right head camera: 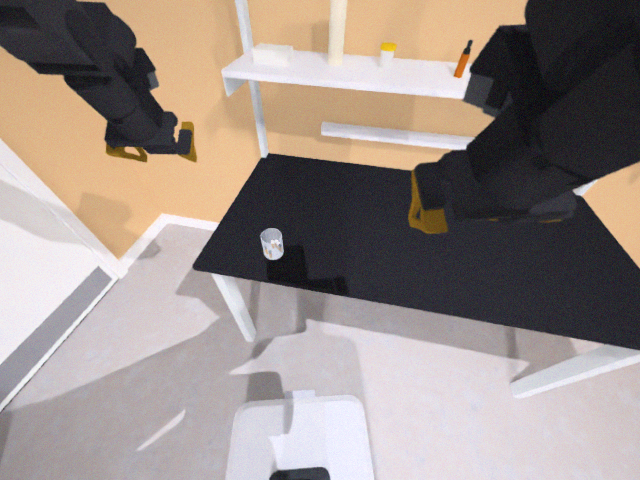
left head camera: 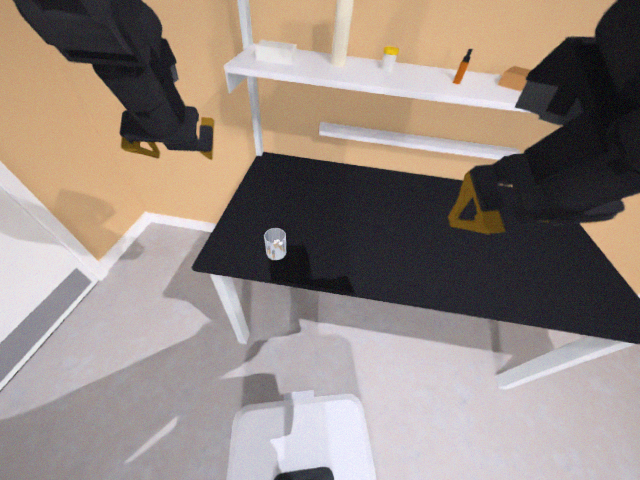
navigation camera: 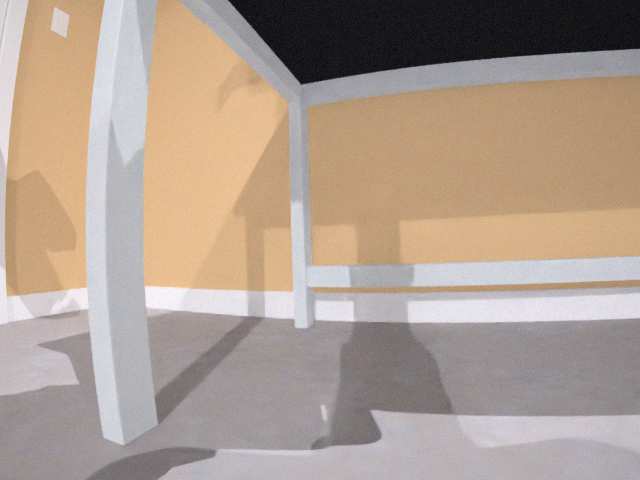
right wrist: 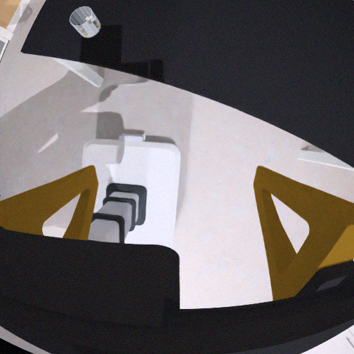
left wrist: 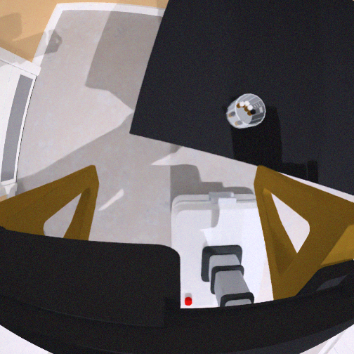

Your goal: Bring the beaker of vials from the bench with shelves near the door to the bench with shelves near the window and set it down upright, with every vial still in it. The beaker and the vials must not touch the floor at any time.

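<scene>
The clear beaker (left head camera: 275, 243) (right head camera: 271, 243) (left wrist: 246, 111) (right wrist: 85, 22) stands upright with several small vials inside, near the front left corner of the black bench top (left head camera: 387, 232) (right head camera: 351, 222) (left wrist: 200, 60) (right wrist: 225, 50). My left gripper (left head camera: 183, 157) (right head camera: 170, 160) (left wrist: 176, 173) is open and empty, in the air left of the bench and apart from the beaker. My right gripper (left head camera: 524, 227) (right head camera: 496, 227) (right wrist: 175, 174) is open and empty, well to the right of the beaker; one of its fingers is mostly hidden in the head views. The bench near the window does not show.
A white shelf (left head camera: 361, 77) (right head camera: 356, 74) above the bench's back holds a white box (left head camera: 275, 52), a yellow-capped jar (left head camera: 389, 59) and an orange bottle (left head camera: 461, 69). A bench leg (left head camera: 231, 310) (navigation camera: 121, 232) stands at the front left. The door (left head camera: 31, 268) is at the far left.
</scene>
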